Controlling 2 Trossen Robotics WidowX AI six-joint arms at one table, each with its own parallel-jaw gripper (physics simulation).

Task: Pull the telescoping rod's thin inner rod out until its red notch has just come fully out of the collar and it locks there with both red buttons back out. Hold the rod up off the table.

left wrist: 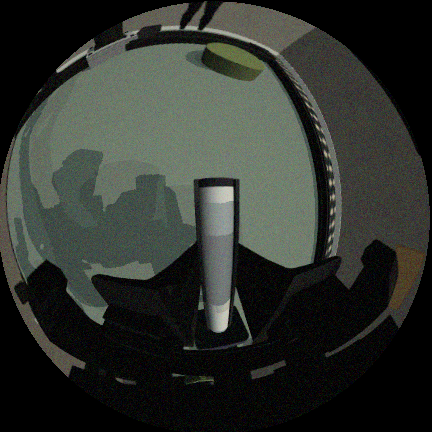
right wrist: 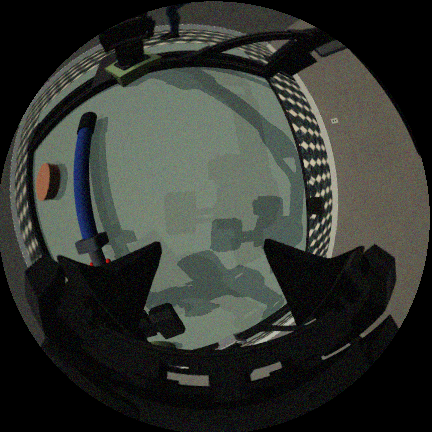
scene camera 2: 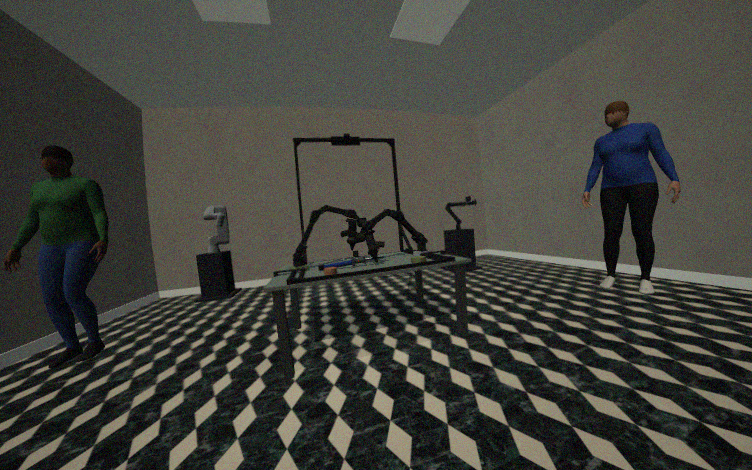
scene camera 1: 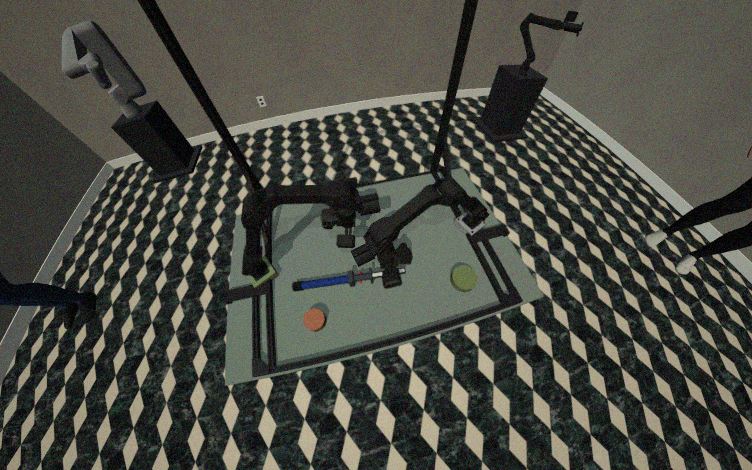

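The telescoping rod's blue tube (scene camera 1: 324, 281) (scene camera 2: 338, 263) (right wrist: 82, 185) has a black end cap. Its grey collar (scene camera 1: 359, 276) (right wrist: 96, 249) shows red button dots on two sides. A short length of silver inner rod (scene camera 1: 378, 274) (left wrist: 218, 270) shows between collar and fingers; no red notch can be made out. My left gripper (scene camera 1: 392, 274) (left wrist: 213, 244) is shut on the inner rod near its free end. The rod lies about level, its shadow apart from it in the right wrist view. My right gripper (right wrist: 212, 246) is open and empty, behind the rod.
An orange disc (scene camera 1: 314, 319) (scene camera 2: 330, 270) (right wrist: 48, 181) lies in front of the blue tube. A green disc (scene camera 1: 463, 277) (scene camera 2: 418, 258) (left wrist: 230, 62) lies to the right. Black rails (scene camera 1: 260, 327) border the table. A green bracket (scene camera 1: 262, 274) (right wrist: 132, 70) is at the left.
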